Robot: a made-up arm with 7 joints.
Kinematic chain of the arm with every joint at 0, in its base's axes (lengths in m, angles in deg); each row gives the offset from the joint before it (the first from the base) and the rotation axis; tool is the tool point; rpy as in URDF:
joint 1: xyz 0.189 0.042 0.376 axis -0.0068 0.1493 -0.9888
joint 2: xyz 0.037 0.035 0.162 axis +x
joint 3: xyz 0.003 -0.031 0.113 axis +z
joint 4: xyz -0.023 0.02 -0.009 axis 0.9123 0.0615 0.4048
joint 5: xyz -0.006 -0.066 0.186 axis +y
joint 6: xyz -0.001 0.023 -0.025 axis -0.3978 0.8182 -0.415
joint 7: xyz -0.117 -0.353 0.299 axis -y
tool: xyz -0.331 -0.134 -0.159 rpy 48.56 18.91 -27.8
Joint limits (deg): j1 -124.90..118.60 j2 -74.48..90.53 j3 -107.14..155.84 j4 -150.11..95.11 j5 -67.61..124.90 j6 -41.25..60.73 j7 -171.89..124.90
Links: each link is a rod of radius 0.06 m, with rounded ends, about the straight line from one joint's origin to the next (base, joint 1, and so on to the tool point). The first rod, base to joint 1, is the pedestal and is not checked.
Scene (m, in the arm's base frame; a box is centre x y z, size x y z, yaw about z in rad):
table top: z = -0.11
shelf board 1: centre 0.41 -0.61 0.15 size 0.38 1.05 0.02 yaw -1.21
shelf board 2: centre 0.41 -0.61 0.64 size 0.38 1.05 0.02 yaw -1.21
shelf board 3: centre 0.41 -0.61 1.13 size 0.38 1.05 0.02 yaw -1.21
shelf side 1: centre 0.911 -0.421 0.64 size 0.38 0.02 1 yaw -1.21
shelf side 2: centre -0.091 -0.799 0.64 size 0.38 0.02 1 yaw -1.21
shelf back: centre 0.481 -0.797 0.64 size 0.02 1.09 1 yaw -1.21
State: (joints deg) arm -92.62 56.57 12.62 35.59 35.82 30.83 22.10
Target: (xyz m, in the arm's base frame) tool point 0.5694 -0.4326 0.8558
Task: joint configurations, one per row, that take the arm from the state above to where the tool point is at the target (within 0.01 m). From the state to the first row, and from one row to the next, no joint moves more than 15 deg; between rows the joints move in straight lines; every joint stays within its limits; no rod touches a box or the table.
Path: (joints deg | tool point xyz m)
1: -95.83 49.53 15.50 20.74 33.25 30.00 33.18 | 0.9172 0.1699 0.4946
2: -99.05 42.48 18.37 5.89 30.67 29.18 44.26 | 0.8821 0.1059 0.6664
3: -102.26 35.44 21.25 -8.96 28.10 28.35 55.34 | 0.8098 0.0564 0.8135
4: -105.48 28.39 24.12 -23.80 25.53 27.53 66.41 | 0.7125 0.0155 0.9370
5: -95.40 23.60 12.51 -13.65 24.77 26.69 60.27 | 0.7130 -0.1288 0.9151
6: -85.32 18.81 0.90 -3.50 24.02 25.85 54.12 | 0.6680 -0.2844 0.8881
7: -75.25 14.02 -10.71 6.65 23.26 25.01 47.97 | 0.5694 -0.4326 0.8559

